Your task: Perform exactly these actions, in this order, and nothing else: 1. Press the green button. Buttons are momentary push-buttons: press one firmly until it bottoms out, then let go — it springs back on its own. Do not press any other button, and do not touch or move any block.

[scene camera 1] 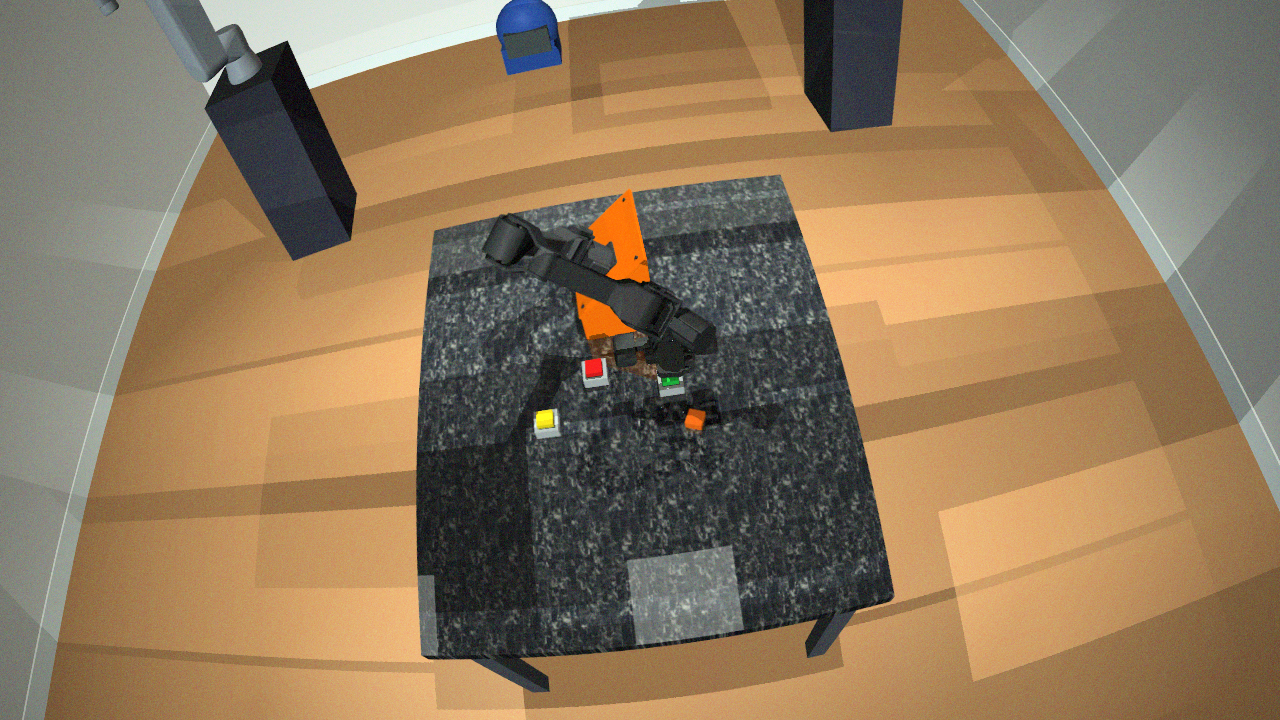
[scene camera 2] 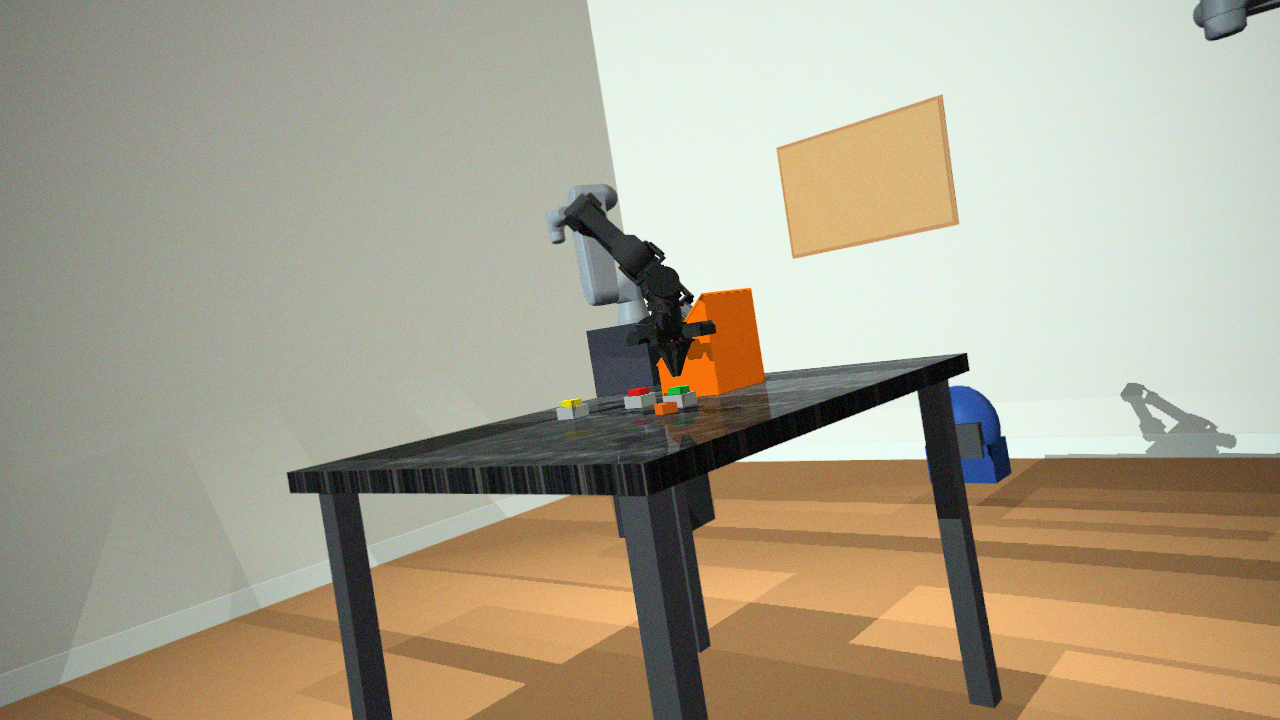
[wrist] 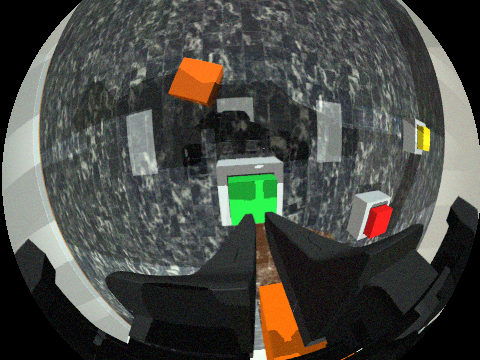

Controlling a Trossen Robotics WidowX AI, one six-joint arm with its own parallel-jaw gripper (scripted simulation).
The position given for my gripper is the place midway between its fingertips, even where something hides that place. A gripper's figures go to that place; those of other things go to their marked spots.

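My gripper (wrist: 258, 220): 10 cm from the lens. Orange block (wrist: 196, 80): 13 cm from the lens.
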